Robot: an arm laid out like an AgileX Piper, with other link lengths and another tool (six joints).
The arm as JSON. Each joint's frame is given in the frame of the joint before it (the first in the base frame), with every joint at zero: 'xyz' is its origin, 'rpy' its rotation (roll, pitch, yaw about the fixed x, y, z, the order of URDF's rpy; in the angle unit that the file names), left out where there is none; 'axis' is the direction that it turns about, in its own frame. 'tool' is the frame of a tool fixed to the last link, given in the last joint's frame.
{
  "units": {
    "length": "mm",
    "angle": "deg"
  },
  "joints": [
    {
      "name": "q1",
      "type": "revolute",
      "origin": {
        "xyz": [
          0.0,
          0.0,
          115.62
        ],
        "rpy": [
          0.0,
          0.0,
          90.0
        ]
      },
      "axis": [
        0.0,
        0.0,
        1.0
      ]
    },
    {
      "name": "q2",
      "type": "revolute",
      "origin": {
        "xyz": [
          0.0,
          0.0,
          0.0
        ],
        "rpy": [
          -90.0,
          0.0,
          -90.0
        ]
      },
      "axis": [
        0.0,
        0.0,
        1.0
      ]
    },
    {
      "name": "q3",
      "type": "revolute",
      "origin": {
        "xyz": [
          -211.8,
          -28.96,
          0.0
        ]
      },
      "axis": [
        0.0,
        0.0,
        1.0
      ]
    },
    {
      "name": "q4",
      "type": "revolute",
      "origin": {
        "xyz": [
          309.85,
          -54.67,
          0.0
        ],
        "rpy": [
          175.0,
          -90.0,
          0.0
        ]
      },
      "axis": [
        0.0,
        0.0,
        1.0
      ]
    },
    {
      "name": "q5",
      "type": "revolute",
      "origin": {
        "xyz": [
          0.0,
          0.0,
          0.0
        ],
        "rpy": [
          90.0,
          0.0,
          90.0
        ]
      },
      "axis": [
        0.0,
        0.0,
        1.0
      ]
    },
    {
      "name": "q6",
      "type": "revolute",
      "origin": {
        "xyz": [
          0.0,
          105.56,
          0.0
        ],
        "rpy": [
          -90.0,
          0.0,
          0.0
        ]
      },
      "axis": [
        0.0,
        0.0,
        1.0
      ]
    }
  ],
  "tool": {
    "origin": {
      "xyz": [
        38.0,
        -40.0,
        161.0
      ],
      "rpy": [
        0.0,
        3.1,
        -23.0
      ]
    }
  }
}
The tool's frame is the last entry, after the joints.
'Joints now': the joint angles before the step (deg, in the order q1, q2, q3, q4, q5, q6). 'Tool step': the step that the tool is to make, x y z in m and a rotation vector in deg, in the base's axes. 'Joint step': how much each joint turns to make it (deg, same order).
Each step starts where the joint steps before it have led.
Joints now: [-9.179 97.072 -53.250 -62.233 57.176 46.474]
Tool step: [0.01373 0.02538 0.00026 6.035 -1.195 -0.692]
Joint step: [1.230 0.001 -3.710 8.680 -0.012 -4.815]
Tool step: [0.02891 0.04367 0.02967 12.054 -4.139 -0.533]
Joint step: [0.000 -2.655 -7.780 17.238 1.559 -11.447]
